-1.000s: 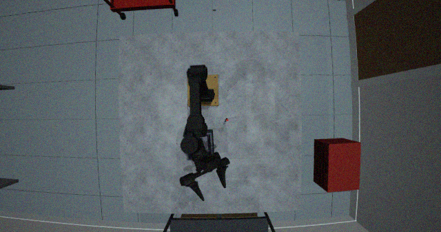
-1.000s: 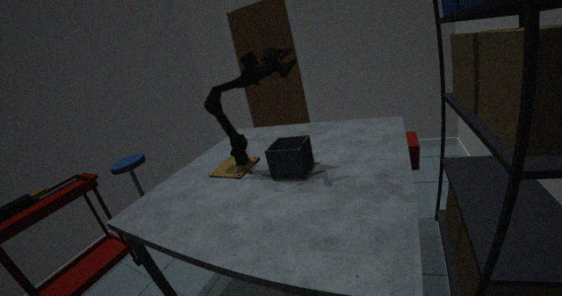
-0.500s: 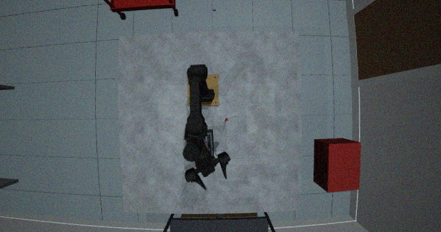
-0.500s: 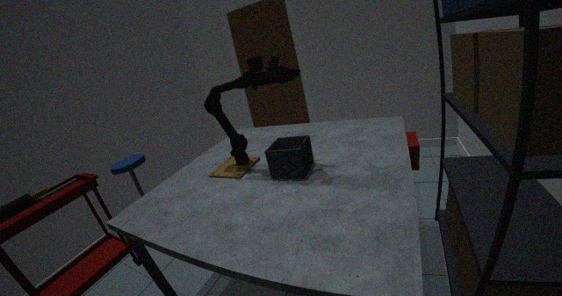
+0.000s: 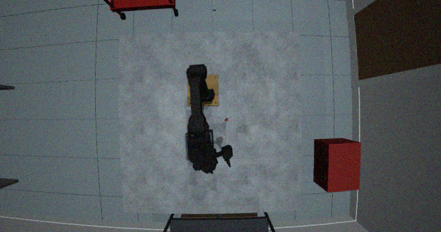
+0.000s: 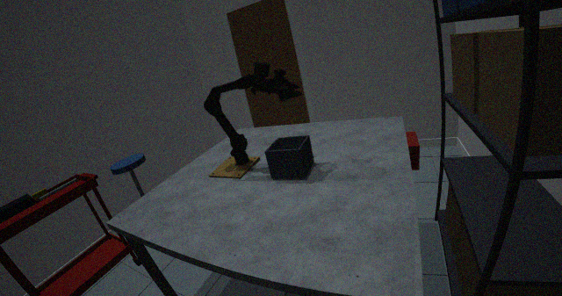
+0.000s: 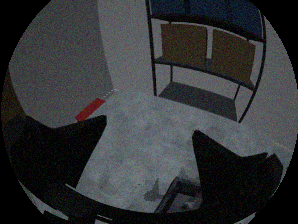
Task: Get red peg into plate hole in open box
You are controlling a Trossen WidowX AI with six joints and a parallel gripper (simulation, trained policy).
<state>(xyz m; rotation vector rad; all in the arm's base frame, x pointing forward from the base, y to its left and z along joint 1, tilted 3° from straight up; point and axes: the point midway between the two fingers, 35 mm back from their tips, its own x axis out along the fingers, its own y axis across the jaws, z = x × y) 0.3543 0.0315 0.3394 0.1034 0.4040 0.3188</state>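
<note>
Now: gripper tip 200 mm past the red peg, 70 mm to the right of it and 300 mm above it. Round my gripper tip: grey plate: 80 mm behind, 120 mm to the right, 300 mm below.
</note>
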